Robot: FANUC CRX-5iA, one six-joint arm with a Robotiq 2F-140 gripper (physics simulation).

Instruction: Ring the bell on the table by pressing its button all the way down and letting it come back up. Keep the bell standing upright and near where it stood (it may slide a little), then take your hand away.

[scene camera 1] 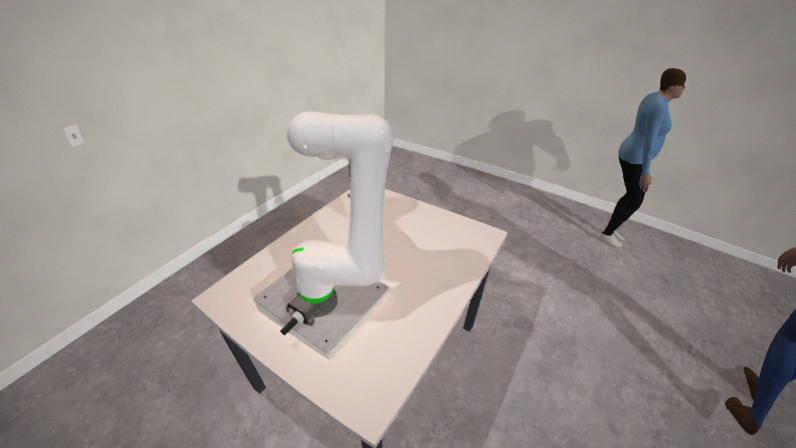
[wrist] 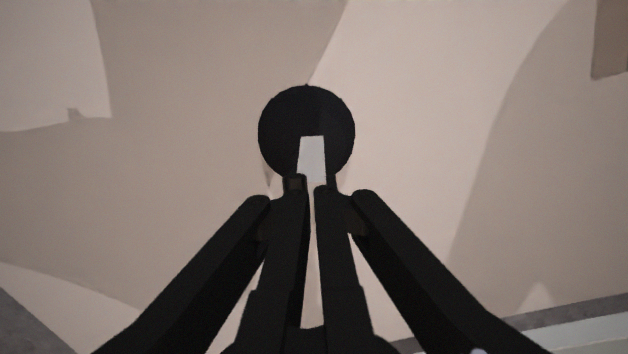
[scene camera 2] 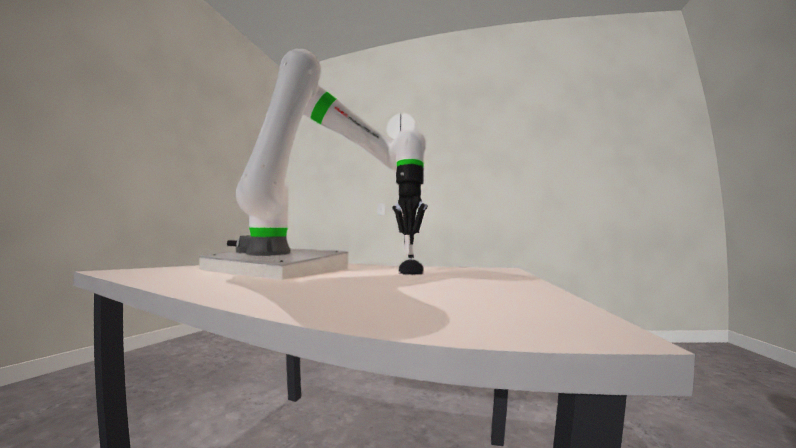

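Where they show: gripper, fingertip midpoint: (wrist: 313, 154) (scene camera 2: 408, 254); arm's base, origin of the base link: (scene camera 1: 316, 300) (scene camera 2: 268, 253).
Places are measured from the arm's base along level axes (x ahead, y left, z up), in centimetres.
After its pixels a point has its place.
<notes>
The bell (scene camera 2: 411, 268) @[z -3.5, x 48.5, y 8.5 cm] (wrist: 285, 120) @[z -1.8, x 48.1, y 9.7 cm] is a black dome standing upright on the table (scene camera 2: 501, 311) @[z -5.6, x 69.7, y -33.1 cm] (scene camera 1: 423, 222) @[z -5.6, x 69.4, y -8.6 cm] (wrist: 410, 150) @[z -5.6, x 39.6, y 17.7 cm]. My gripper (scene camera 2: 410, 250) @[z 0.6, x 46.8, y 12.1 cm] (wrist: 313, 154) @[z 0.6, x 46.8, y 12.1 cm] is shut, with nothing between its fingers, and points straight down over the bell. In scene camera 2 its light fingertips are right above the small button (scene camera 2: 411, 256) @[z 0.1, x 47.9, y 11.5 cm] on top of the dome. Whether they touch it is too small to tell. In the wrist view the fingertips cover the middle of the dome and hide the button. In scene camera 1 the arm hides the bell and most of the gripper.
The arm's base stands on a grey plate (scene camera 1: 350, 317) @[z -1.1, x 0.8, y -14.1 cm] (scene camera 2: 317, 258) @[z -0.8, x 21.5, y -2.4 cm] on the table, to the left of the bell in scene camera 2. A person in a blue top (scene camera 1: 648, 128) stands on the floor near the wall. Part of another person (scene camera 1: 774, 367) shows at the right edge.
</notes>
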